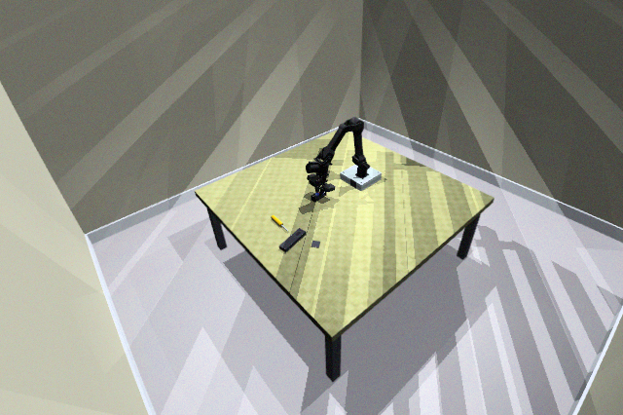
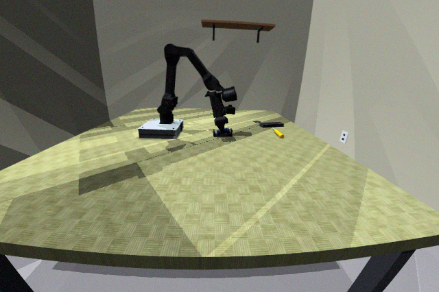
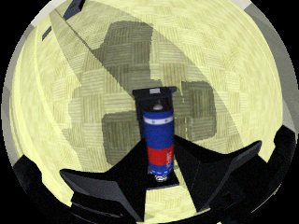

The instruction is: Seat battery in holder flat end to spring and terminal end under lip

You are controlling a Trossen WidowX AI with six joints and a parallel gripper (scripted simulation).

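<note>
Right now my gripper tip is 1 cm below the battery. Round my gripper tip: yellow screwdriver: 32 cm ahead, 3 cm to the left, 1 cm below.
</note>
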